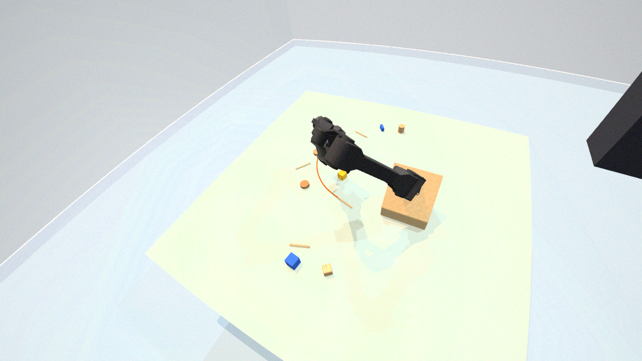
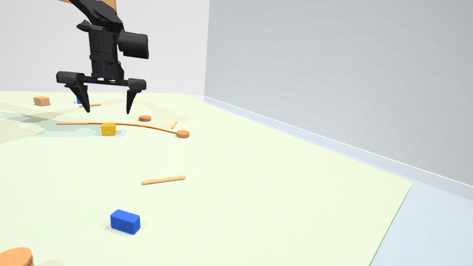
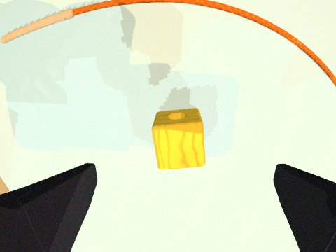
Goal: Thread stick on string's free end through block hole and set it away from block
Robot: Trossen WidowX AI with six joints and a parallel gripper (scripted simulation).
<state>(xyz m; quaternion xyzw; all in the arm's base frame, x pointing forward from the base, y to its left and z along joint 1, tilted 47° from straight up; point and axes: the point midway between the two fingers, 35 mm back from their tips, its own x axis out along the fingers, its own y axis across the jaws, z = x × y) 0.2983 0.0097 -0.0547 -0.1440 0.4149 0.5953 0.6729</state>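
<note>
Right now my gripper tip is 5 cm above the yellow block. The rest, counted from my gripper tip: wooden cube (40 cm to the left, 14 cm behind, 5 cm below); then thin wooden stick (12 cm to the left, 6 cm below, 6 cm behind); then blue block (38 cm to the right, 5 cm below, 5 cm behind).
</note>
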